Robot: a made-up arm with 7 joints. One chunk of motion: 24 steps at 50 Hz.
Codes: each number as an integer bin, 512 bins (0 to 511) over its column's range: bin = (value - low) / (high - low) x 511, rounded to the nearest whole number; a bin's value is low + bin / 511 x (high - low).
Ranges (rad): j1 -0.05..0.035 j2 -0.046..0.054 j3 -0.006..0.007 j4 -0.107..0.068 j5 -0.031..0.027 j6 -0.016..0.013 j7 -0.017..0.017
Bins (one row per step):
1: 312 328 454 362 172 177 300
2: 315 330 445 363 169 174 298
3: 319 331 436 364 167 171 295
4: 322 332 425 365 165 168 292
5: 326 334 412 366 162 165 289
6: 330 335 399 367 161 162 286
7: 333 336 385 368 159 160 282
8: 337 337 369 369 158 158 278
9: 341 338 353 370 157 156 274
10: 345 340 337 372 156 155 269
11: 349 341 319 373 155 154 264
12: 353 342 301 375 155 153 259
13: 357 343 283 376 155 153 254
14: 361 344 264 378 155 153 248
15: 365 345 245 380 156 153 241
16: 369 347 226 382 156 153 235
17: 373 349 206 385 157 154 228
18: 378 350 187 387 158 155 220
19: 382 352 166 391 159 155 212
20: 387 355 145 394 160 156 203
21: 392 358 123 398 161 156 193
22: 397 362 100 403 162 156 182
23: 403 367 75 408 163 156 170
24: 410 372 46 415 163 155 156
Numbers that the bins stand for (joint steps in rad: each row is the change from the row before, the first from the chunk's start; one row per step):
1: 0.00190 0.01819 0.00555 0.01697 -0.01148 -0.00595 0.00296
2: 0.00240 0.01858 0.00532 0.01732 -0.01182 -0.00613 0.00283
3: 0.00306 0.01877 0.00509 0.01766 -0.01205 -0.00630 0.00263
4: 0.00356 0.01897 0.00481 0.01800 -0.01227 -0.00647 0.00243
5: 0.00423 0.01936 0.00448 0.01834 -0.01261 -0.00664 0.00223
6: 0.00489 0.01956 0.00415 0.01868 -0.01273 -0.00681 0.00203
7: 0.00539 0.01975 0.00379 0.01903 -0.01295 -0.00692 0.00176
8: 0.00606 0.01995 0.00339 0.01937 -0.01307 -0.00703 0.00150
9: 0.00672 0.02014 0.00298 0.01971 -0.01318 -0.00715 0.00123
10: 0.00739 0.02054 0.00257 0.02040 -0.01329 -0.00720 0.00090
11: 0.00805 0.02073 0.00212 0.02074 -0.01341 -0.00726 0.00057
12: 0.00872 0.02093 0.00166 0.02142 -0.01341 -0.00732 0.00023
13: 0.00938 0.02112 0.00120 0.02177 -0.01341 -0.00732 -0.00010
14: 0.01005 0.02132 0.00072 0.02245 -0.01341 -0.00732 -0.00050
15: 0.01071 0.02151 0.00023 0.02314 -0.01329 -0.00732 -0.00096
16: 0.01138 0.02191 -0.00025 0.02382 -0.01329 -0.00732 -0.00136
17: 0.01205 0.02230 -0.00076 0.02485 -0.01318 -0.00726 -0.00183
18: 0.01288 0.02249 -0.00124 0.02553 -0.01307 -0.00720 -0.00236
19: 0.01354 0.02288 -0.00178 0.02690 -0.01295 -0.00720 -0.00289
20: 0.01437 0.02347 -0.00231 0.02793 -0.01284 -0.00715 -0.00349
21: 0.01521 0.02406 -0.00287 0.02930 -0.01273 -0.00715 -0.00416
22: 0.01604 0.02484 -0.00346 0.03101 -0.01261 -0.00715 -0.00489
23: 0.01704 0.02582 -0.00409 0.03273 -0.01250 -0.00715 -0.00569
24: 0.01820 0.02680 -0.00483 0.03512 -0.01250 -0.00720 -0.00662

